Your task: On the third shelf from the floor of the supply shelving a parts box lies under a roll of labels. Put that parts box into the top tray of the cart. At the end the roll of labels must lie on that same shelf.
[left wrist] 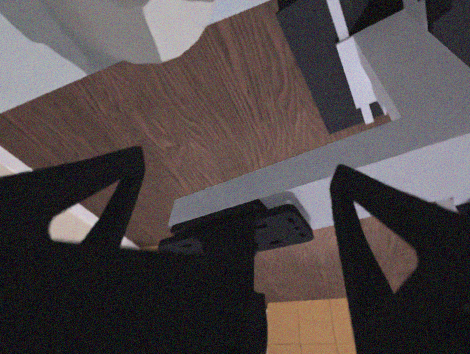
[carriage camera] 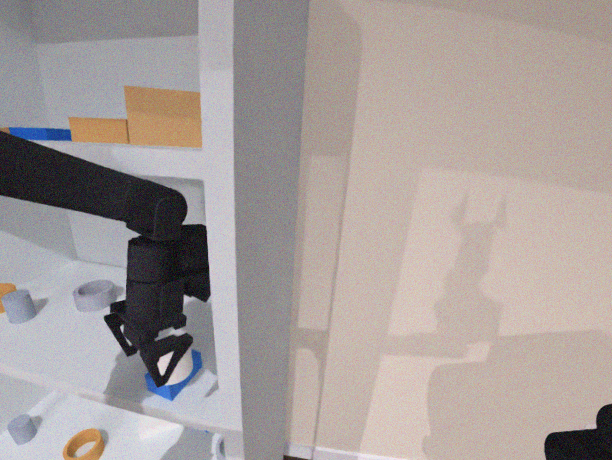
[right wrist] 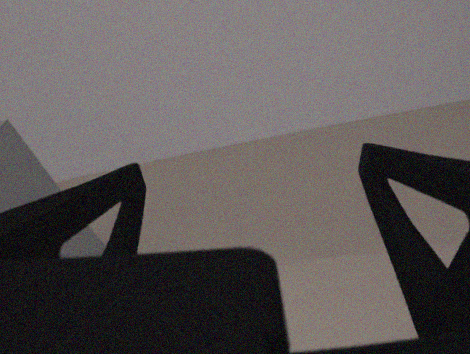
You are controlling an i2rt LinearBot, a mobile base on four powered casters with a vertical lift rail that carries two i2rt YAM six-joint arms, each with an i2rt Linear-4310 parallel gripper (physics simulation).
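Where they show: left gripper, fingertip midpoint: point(left wrist: 238, 166) point(carriage camera: 145, 369); right gripper, fingertip midpoint: point(right wrist: 250, 166); left arm's base, origin of the base link: point(left wrist: 230, 237).
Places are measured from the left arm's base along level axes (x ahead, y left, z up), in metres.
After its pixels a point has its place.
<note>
A blue parts box point(carriage camera: 166, 391) @[x 0.228, y -0.121, z -0.028 m] lies on a shelf of the white supply shelving point(carriage camera: 219, 150) @[x 0.182, y -0.255, z 0.410 m], near its right post. The cream roll of labels point(carriage camera: 184, 369) @[x 0.244, y -0.154, z 0.014 m] is on top of the box, partly hidden by a finger. My left gripper point(carriage camera: 145, 369) @[x 0.180, y -0.126, z 0.082 m] point(left wrist: 238, 166) @[x 0.180, y -0.126, z 0.082 m] is open and empty, pointing down. In the carriage view its fingers are at the left and front of the roll; contact is unclear. A pale rounded shape at the top of the left wrist view cannot be identified clearly. My right gripper point(right wrist: 250, 166) @[x 0.017, y -0.700, z 0.448 m] is open and empty, facing a wall. The cart's top tray cannot be made out.
A grey ring point(carriage camera: 94, 295) @[x 0.486, y 0.199, z -0.001 m] and a grey cylinder point(carriage camera: 19, 306) @[x 0.416, y 0.349, z 0.000 m] stand further left on the same shelf. Orange boxes point(carriage camera: 164, 117) @[x 0.386, y -0.097, z 0.460 m] point(carriage camera: 99, 130) @[x 0.473, y 0.093, z 0.434 m] are on the shelf above. An orange ring point(carriage camera: 69, 449) @[x 0.356, y 0.299, z -0.472 m] lies on the shelf below. The right post stands close beside my left arm.
</note>
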